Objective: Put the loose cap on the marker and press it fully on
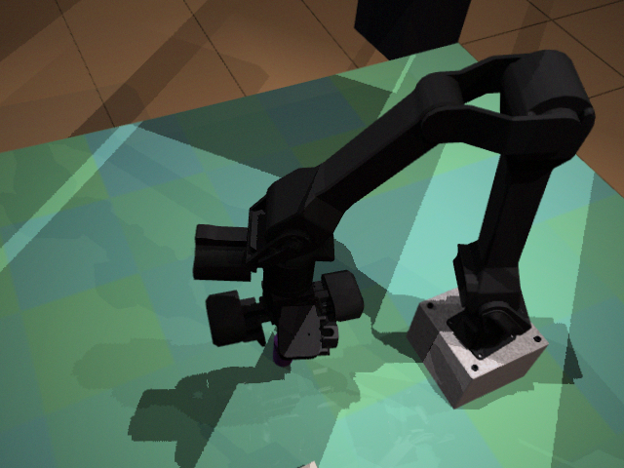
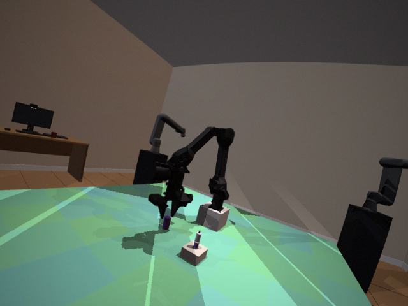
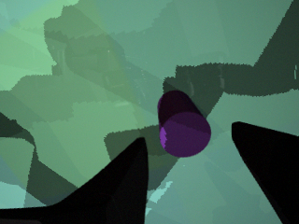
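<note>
The purple cap is 2 cm below my gripper tip.
</note>
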